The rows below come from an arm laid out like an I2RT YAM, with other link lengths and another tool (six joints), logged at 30 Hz.
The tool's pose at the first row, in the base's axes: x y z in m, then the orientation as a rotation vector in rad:
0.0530 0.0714 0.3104 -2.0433 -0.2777 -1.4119
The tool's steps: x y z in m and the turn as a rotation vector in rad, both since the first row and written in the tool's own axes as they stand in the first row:
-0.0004 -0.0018 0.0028 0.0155 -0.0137 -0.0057
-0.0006 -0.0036 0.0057 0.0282 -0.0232 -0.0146
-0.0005 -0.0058 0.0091 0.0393 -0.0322 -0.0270
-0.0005 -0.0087 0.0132 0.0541 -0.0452 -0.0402
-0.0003 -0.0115 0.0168 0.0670 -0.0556 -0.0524
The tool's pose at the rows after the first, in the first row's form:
0.0541 0.0746 0.3101 -2.0419 -0.2996 -1.3955
0.0553 0.0777 0.3099 -2.0398 -0.3212 -1.3862
0.0568 0.0815 0.3101 -2.0389 -0.3452 -1.3800
0.0585 0.0862 0.3102 -2.0379 -0.3741 -1.3687
0.0600 0.0905 0.3107 -2.0362 -0.3995 -1.3600

